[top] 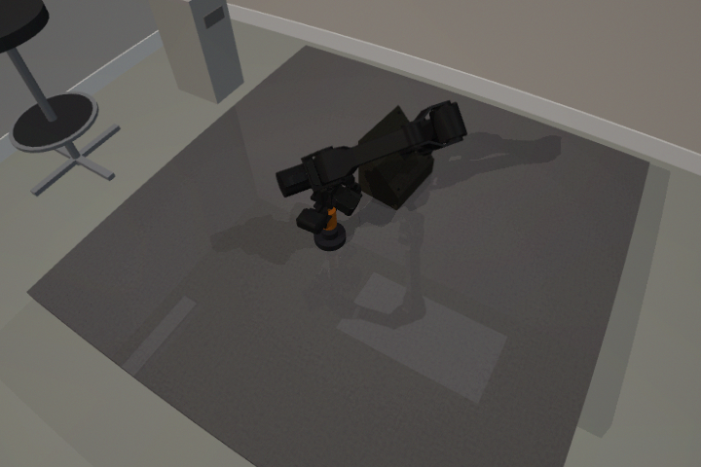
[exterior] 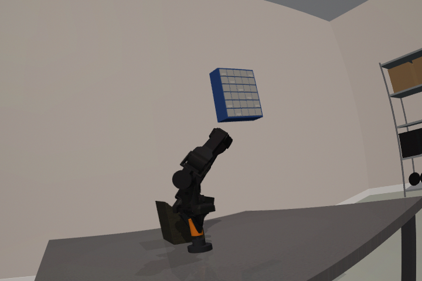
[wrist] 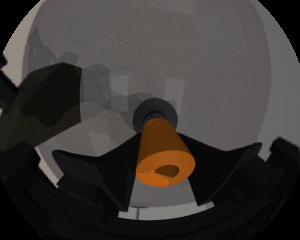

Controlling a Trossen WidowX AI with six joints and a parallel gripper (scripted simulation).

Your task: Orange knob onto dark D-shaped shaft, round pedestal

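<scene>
The orange knob lies 20 mm above my gripper tip. From my gripper tip the other things lie so: pedestal 40 mm below.
</scene>
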